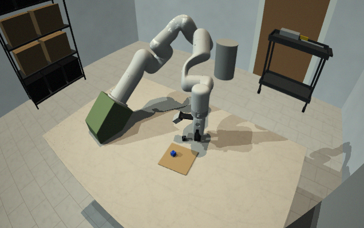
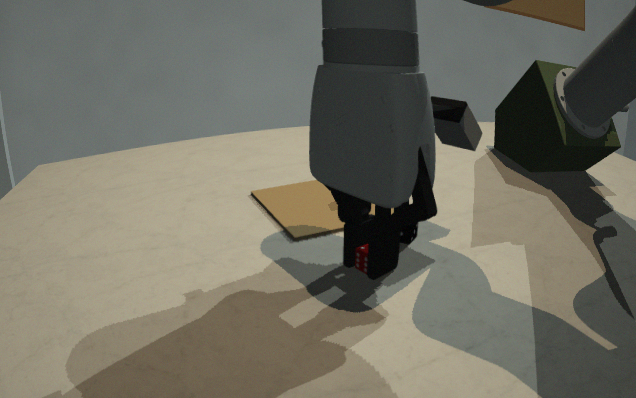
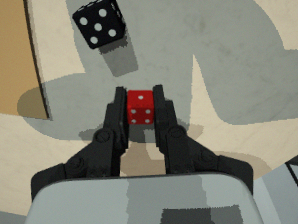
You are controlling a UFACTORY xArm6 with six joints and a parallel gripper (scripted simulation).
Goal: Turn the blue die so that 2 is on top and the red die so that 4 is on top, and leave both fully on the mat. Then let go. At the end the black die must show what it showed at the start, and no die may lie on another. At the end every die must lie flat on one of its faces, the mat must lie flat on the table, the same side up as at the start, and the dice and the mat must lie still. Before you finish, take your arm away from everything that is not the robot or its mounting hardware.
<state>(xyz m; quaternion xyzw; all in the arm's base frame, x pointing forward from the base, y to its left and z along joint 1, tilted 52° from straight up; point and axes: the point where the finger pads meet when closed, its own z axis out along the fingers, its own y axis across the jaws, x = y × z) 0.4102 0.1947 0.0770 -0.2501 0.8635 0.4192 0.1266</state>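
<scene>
Now: the tan mat 15 cm to the right of my hand, 2 cm below it and 1 cm ahead of it. Also, from my hand: blue die 15 cm to the right, 2 cm behind, 1 cm below; red die 1 cm below; black die 5 cm to the right, 5 cm behind, 1 cm below.
</scene>
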